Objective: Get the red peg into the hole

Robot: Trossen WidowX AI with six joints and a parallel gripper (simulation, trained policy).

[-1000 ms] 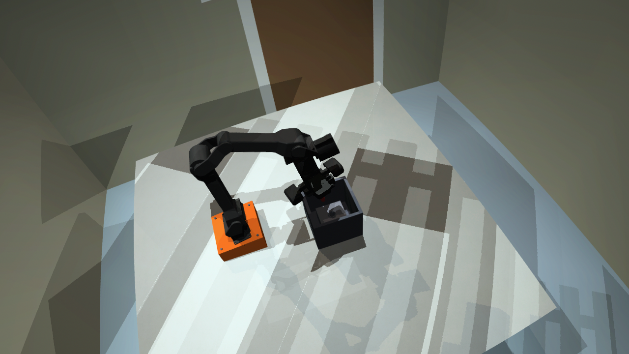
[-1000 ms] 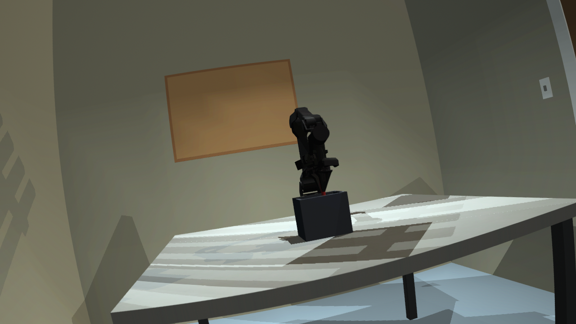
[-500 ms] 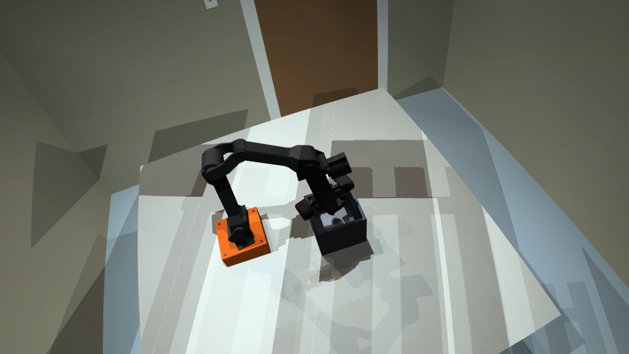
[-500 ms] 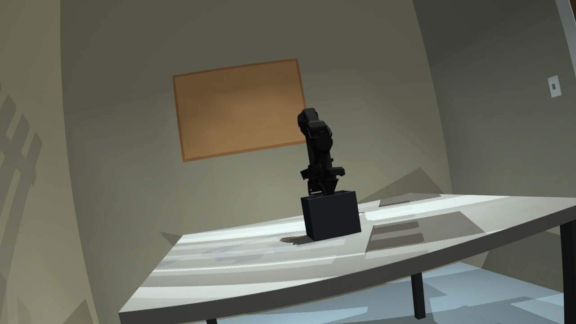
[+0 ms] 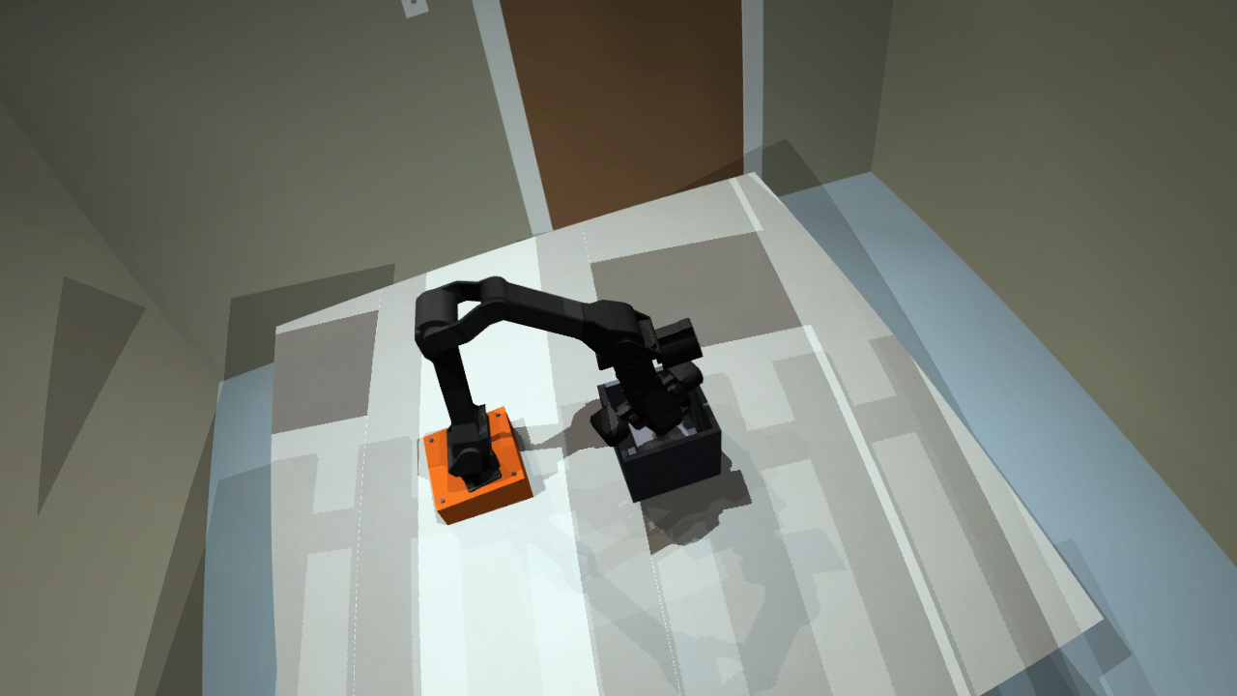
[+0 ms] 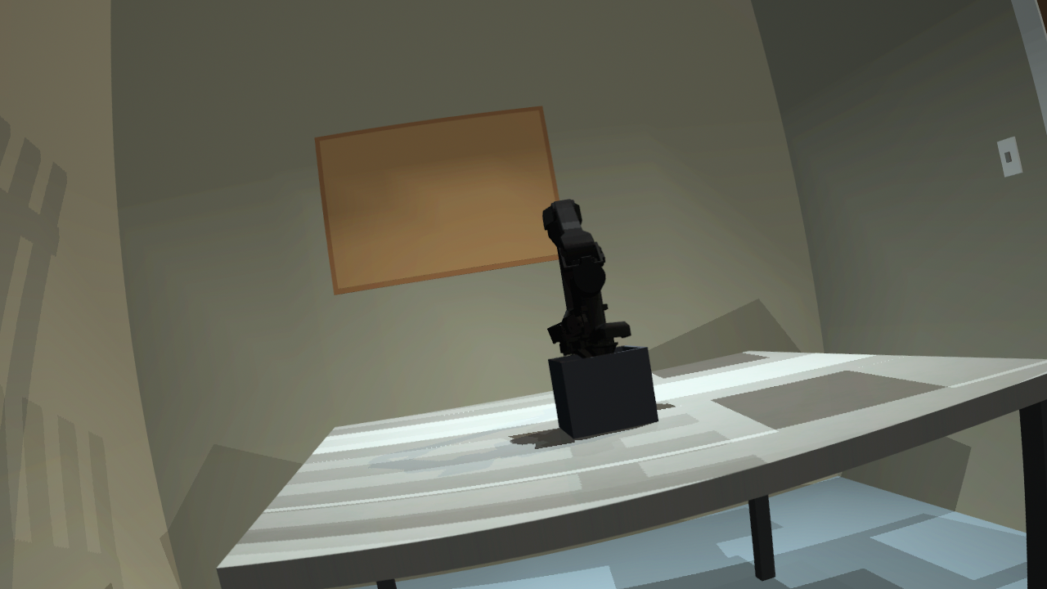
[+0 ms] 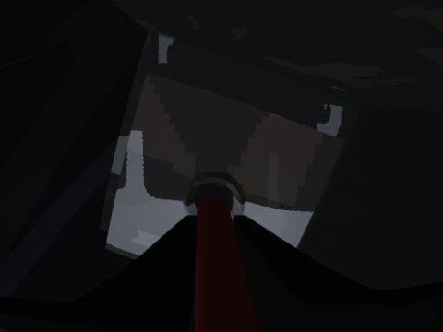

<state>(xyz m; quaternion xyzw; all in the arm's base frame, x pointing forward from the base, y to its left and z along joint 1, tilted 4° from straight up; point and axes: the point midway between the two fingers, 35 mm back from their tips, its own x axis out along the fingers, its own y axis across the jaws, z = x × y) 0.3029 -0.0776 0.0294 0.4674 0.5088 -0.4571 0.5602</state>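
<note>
The red peg lies 2 cm above my gripper tip. Round my gripper tip: pale plate (4 cm below).
</note>
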